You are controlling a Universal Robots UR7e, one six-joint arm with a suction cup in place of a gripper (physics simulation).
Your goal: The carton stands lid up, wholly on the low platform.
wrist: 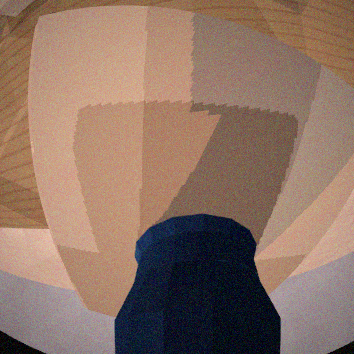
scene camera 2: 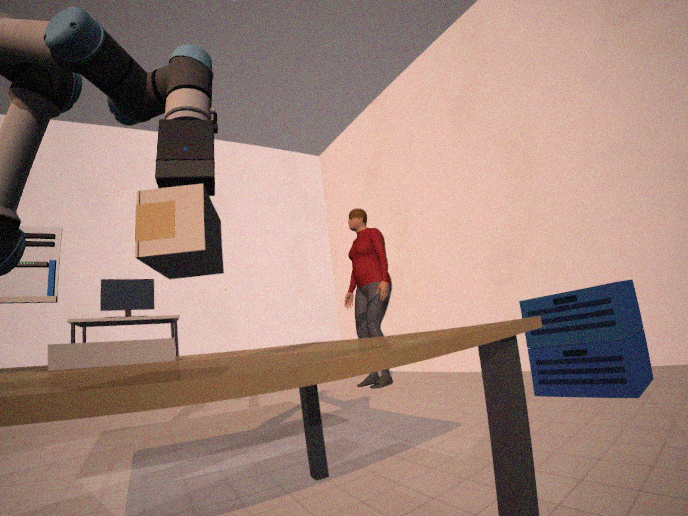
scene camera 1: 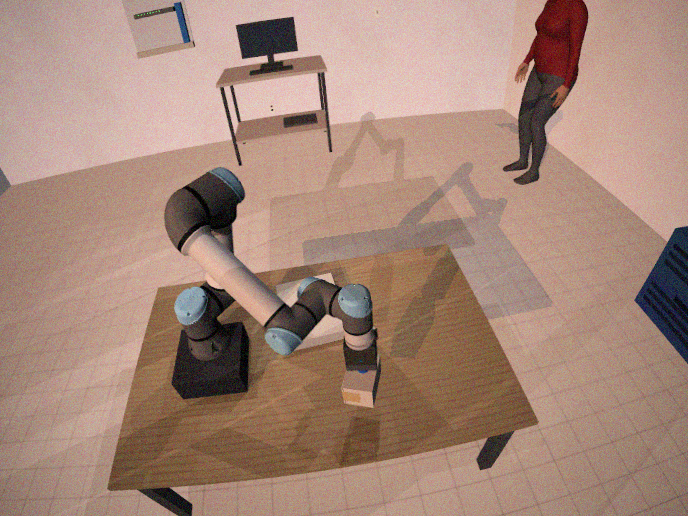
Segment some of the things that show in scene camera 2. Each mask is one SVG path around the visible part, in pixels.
A carton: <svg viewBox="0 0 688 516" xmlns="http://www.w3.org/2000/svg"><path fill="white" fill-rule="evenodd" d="M203 183L137 191L135 258L168 279L224 273L221 220Z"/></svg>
A low platform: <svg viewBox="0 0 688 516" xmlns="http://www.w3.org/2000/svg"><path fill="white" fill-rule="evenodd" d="M174 338L48 344L48 371L176 361Z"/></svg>
